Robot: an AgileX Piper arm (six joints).
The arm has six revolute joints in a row. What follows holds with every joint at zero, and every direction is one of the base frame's.
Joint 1 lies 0.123 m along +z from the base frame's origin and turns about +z.
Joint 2 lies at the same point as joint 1 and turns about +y.
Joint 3 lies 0.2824 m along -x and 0.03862 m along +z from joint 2 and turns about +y.
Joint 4 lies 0.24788 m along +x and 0.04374 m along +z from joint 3 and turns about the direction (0.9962, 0, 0.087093).
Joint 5 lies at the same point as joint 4 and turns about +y.
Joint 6 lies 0.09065 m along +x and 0.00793 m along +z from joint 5 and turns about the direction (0.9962, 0, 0.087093).
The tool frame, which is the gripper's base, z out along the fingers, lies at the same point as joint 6; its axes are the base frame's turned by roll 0, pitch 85.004 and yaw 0 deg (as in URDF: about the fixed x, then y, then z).
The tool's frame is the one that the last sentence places.
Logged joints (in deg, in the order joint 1, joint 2, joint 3, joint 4, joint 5, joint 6), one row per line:
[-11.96, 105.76, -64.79, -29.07, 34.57, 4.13]
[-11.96, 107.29, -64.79, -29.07, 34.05, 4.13]
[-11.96, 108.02, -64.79, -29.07, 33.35, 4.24]
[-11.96, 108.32, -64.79, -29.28, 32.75, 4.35]
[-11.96, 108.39, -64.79, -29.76, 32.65, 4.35]
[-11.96, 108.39, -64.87, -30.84, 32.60, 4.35]
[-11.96, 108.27, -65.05, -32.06, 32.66, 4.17]
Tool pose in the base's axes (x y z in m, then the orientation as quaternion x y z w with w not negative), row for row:
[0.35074, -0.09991, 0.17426, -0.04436, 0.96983, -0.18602, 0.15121]
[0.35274, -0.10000, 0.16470, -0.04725, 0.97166, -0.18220, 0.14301]
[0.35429, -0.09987, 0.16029, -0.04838, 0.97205, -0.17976, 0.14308]
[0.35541, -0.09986, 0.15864, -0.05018, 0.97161, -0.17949, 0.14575]
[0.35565, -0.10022, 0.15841, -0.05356, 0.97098, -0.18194, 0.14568]
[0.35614, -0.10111, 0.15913, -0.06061, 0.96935, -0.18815, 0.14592]
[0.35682, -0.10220, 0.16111, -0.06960, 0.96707, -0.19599, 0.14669]
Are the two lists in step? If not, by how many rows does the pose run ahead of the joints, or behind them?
They are in step.
